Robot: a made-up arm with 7 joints. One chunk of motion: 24 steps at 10 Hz.
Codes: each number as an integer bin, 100 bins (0 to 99) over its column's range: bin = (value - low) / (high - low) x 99, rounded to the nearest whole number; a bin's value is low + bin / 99 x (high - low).
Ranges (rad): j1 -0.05..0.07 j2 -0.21..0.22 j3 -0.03..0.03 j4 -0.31..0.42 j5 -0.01..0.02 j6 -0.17..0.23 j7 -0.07..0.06
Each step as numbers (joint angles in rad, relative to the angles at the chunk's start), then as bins.
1 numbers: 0.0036 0.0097 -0.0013 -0.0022 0.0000 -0.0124 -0.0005
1 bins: 44 51 47 42 33 39 53
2 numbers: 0.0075 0.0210 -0.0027 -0.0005 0.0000 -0.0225 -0.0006
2 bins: 47 53 45 42 33 37 53
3 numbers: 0.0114 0.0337 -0.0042 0.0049 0.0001 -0.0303 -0.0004
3 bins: 51 56 43 43 33 35 53
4 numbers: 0.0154 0.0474 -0.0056 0.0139 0.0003 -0.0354 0.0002
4 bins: 54 59 40 44 34 33 53
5 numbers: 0.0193 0.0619 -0.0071 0.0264 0.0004 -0.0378 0.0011
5 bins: 57 63 38 46 34 33 54
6 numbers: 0.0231 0.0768 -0.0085 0.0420 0.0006 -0.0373 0.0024
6 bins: 60 66 35 48 35 33 55
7 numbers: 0.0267 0.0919 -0.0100 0.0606 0.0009 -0.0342 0.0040
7 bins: 63 70 33 50 36 34 56
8 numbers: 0.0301 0.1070 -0.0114 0.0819 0.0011 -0.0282 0.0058
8 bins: 66 73 31 53 37 35 58
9 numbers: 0.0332 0.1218 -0.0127 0.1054 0.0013 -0.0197 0.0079
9 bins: 69 76 29 56 37 37 59
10 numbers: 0.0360 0.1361 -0.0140 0.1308 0.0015 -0.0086 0.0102
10 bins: 71 80 26 60 38 40 61
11 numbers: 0.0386 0.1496 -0.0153 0.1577 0.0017 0.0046 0.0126
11 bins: 73 83 24 63 39 43 63
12 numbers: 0.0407 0.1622 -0.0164 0.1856 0.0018 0.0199 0.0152
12 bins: 75 86 22 67 39 47 65
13 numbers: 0.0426 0.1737 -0.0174 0.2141 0.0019 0.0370 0.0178
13 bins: 76 88 21 71 39 51 67
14 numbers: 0.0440 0.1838 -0.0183 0.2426 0.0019 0.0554 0.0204
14 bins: 78 91 19 75 39 56 69
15 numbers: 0.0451 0.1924 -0.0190 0.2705 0.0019 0.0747 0.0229
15 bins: 78 93 18 79 39 61 71
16 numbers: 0.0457 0.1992 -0.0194 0.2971 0.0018 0.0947 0.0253
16 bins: 79 94 17 82 39 66 73
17 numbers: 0.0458 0.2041 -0.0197 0.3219 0.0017 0.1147 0.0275
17 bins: 79 95 17 86 39 70 74
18 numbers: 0.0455 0.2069 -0.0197 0.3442 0.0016 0.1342 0.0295
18 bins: 79 96 17 89 38 75 76
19 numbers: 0.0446 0.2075 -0.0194 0.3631 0.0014 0.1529 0.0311
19 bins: 78 96 17 91 38 80 77
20 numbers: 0.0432 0.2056 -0.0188 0.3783 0.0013 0.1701 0.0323
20 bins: 77 96 18 93 37 84 78
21 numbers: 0.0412 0.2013 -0.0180 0.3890 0.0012 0.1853 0.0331
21 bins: 75 95 20 95 37 88 79
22 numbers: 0.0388 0.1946 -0.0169 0.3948 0.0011 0.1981 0.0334
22 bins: 73 93 22 96 37 91 79
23 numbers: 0.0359 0.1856 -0.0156 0.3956 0.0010 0.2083 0.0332
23 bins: 71 91 24 96 36 94 79
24 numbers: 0.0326 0.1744 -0.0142 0.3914 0.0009 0.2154 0.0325
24 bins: 68 89 26 95 36 95 78
